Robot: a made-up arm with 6 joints.
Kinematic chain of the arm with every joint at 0, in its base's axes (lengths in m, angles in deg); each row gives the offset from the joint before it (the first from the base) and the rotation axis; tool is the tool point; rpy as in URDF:
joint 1: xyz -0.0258 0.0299 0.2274 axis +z
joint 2: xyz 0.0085 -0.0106 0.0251 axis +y
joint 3: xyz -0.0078 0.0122 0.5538 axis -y
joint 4: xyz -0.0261 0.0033 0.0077 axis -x
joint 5: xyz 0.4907 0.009 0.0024 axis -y
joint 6: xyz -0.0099 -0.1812 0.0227 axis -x
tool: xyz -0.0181 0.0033 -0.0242 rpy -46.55 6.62 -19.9
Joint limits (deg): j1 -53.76..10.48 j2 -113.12..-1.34 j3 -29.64..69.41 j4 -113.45..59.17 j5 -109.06..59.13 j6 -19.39..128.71
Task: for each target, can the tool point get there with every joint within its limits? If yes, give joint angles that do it. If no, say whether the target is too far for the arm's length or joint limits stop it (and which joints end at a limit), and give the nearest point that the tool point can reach.
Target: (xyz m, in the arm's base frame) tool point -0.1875 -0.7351 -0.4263
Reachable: no: joint limits stop it (at a limit: joint 1, joint 2, joint 3, joint 6) | nearest point -0.8938 -0.2923 -0.1006 | short by 0.895 m
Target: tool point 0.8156 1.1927 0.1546
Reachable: no: too far | nearest point 0.3989 0.1754 0.5232 | short by 1.159 m
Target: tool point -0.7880 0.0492 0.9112
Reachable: yes | joints -15.55 -60.22 61.19 -4.97 -92.53 50.26
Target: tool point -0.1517 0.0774 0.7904
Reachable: yes | joints -19.55 -66.93 -5.83 -99.39 -95.75 2.66
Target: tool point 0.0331 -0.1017 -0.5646
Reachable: no: joint limits stop it (at a limit: joint 1, joint 2, joint 3, joint 5) | nearest point 0.1737 -0.2443 0.4021 | short by 0.987 m
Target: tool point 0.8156 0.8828 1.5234
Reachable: no: too far | nearest point 0.3784 0.1716 1.1200 | short by 0.927 m
